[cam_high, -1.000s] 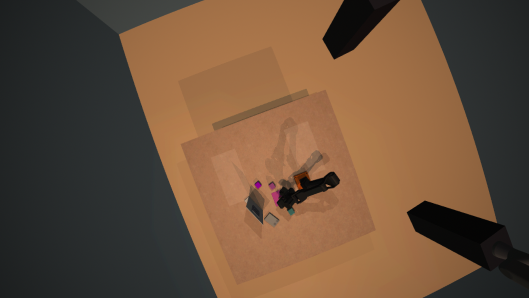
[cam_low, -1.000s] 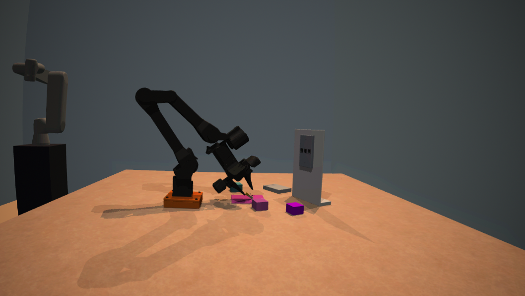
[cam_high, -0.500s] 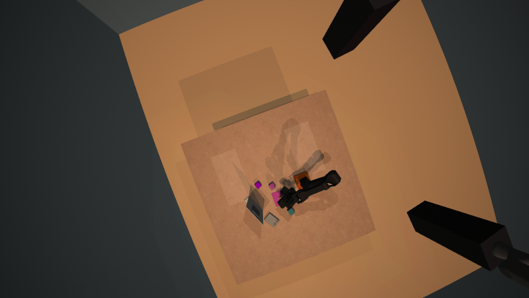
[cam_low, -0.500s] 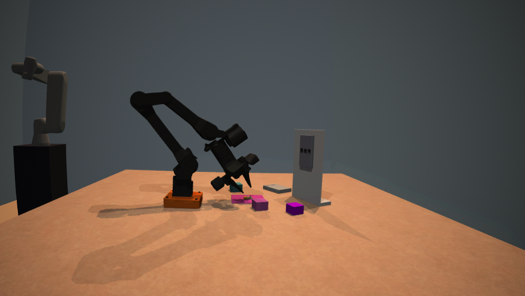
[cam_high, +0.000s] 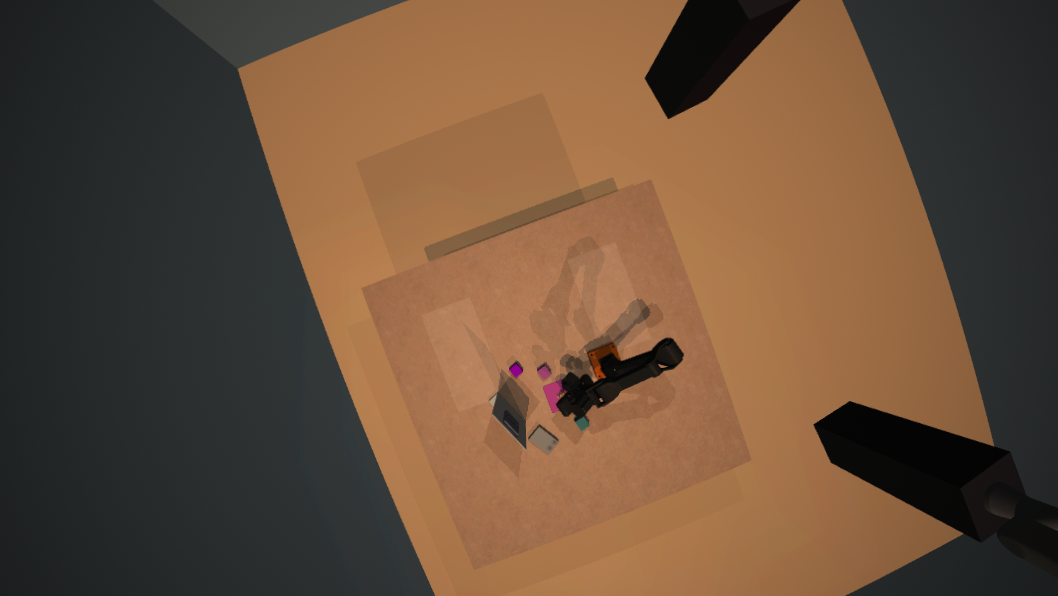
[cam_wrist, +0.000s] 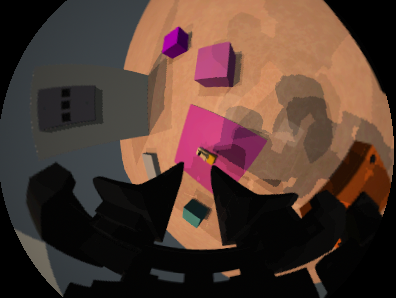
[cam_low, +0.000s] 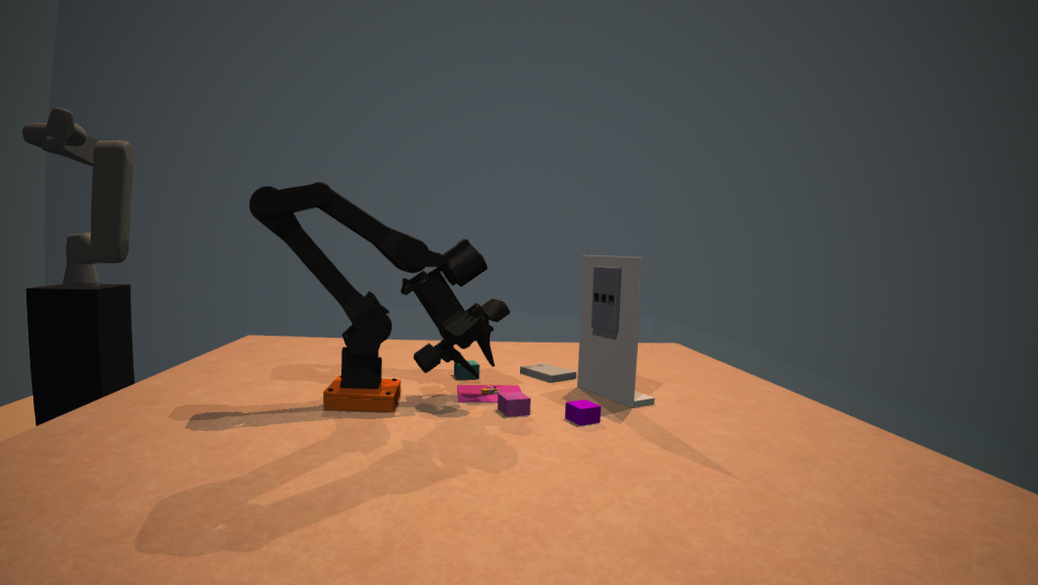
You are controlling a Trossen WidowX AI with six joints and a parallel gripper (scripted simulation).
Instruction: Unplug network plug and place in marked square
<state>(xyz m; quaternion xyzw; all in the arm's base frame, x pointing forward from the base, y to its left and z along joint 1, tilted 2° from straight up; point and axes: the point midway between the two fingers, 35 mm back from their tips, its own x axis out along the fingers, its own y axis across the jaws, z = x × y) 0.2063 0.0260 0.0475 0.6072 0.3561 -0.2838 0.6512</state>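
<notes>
My gripper tip is now 1 cm short of the network plug and 3 cm above it. Also, from my gripper tip: flat grey slab (16 cm ahead, 13 cm to the left, 3 cm below); then pink marked square (1 cm ahead, 4 cm below); then grey upright panel (22 cm ahead, 5 cm to the right, 7 cm above).
</notes>
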